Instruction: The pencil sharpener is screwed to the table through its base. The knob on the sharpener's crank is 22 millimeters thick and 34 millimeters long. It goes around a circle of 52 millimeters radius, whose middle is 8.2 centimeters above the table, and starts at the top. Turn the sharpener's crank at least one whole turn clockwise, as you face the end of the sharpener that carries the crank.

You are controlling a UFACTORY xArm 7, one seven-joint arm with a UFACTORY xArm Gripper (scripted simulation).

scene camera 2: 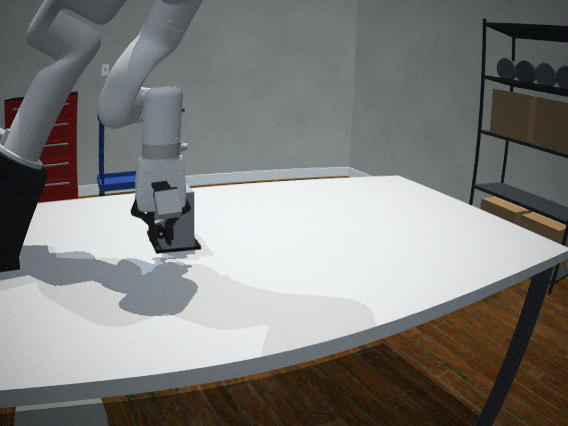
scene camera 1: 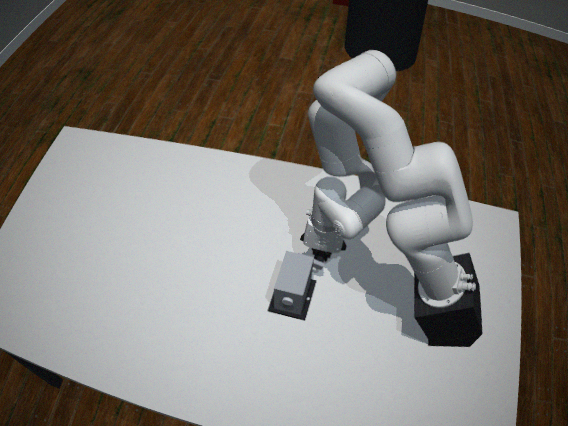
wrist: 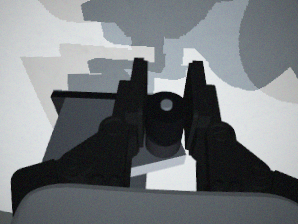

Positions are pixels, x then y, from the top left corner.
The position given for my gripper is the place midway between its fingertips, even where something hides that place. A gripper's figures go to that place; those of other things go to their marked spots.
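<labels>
I see a pencil sharpener [wrist: 80, 113], and it is 20 cm from the lens. My own gripper [wrist: 166, 78] is 14 cm from the lens.
</labels>
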